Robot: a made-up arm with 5 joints. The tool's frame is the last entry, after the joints.
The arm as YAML. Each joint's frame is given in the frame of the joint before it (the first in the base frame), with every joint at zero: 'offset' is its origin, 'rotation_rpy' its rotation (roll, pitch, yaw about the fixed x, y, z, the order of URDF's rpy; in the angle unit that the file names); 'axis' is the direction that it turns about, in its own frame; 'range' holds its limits. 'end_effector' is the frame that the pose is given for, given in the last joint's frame.
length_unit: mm
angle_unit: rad
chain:
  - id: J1
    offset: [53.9, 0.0, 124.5]
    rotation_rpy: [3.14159, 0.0, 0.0]
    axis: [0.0, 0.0, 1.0]
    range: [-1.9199, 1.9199]
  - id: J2
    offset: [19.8, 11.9, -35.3]
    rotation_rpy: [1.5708, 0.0, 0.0]
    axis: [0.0, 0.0, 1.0]
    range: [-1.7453, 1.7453]
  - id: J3
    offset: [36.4, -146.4, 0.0]
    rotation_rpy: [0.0, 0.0, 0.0]
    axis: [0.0, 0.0, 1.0]
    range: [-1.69, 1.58]
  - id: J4
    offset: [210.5, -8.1, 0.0]
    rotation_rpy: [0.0, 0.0, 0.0]
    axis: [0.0, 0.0, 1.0]
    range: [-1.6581, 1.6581]
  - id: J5
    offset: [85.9, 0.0, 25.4]
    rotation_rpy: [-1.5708, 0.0, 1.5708]
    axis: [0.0, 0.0, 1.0]
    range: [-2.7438, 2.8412]
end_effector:
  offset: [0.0, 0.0, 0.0]
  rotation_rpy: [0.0, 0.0, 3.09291]
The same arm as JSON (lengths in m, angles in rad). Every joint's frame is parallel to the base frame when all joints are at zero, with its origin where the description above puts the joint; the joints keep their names.
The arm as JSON. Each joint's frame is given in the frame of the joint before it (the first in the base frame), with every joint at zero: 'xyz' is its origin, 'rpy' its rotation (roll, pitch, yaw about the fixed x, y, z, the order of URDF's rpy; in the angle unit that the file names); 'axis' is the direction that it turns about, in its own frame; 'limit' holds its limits. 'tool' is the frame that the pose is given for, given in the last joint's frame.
{"units": {"length": "m", "angle": "rad"}, "joints": [
  {"name": "J1", "type": "revolute", "origin": {"xyz": [0.0539, 0.0, 0.1245], "rpy": [0.0, 0.0, 0.0]}, "axis": [0.0, 0.0, -1.0], "limit": {"lower": -1.9199, "upper": 1.9199}},
  {"name": "J2", "type": "revolute", "origin": {"xyz": [0.0198, -0.0119, 0.0353], "rpy": [0.0, 0.0, 0.0]}, "axis": [0.0, 1.0, 0.0], "limit": {"lower": -1.7453, "upper": 1.7453}},
  {"name": "J3", "type": "revolute", "origin": {"xyz": [0.0364, 0.0, 0.1464], "rpy": [0.0, 0.0, 0.0]}, "axis": [0.0, 1.0, 0.0], "limit": {"lower": -1.69, "upper": 1.58}},
  {"name": "J4", "type": "revolute", "origin": {"xyz": [0.2105, 0.0, 0.0081], "rpy": [0.0, 0.0, 0.0]}, "axis": [0.0, 1.0, 0.0], "limit": {"lower": -1.6581, "upper": 1.6581}},
  {"name": "J5", "type": "revolute", "origin": {"xyz": [0.0859, 0.0254, 0.0], "rpy": [0.0, 0.0, 0.0]}, "axis": [-1.0, 0.0, 0.0], "limit": {"lower": -2.7438, "upper": 2.8412}}
], "tool": {"origin": {"xyz": [0.0, 0.0, 0.0], "rpy": [1.5707, -1.5221, -1.5707]}}}

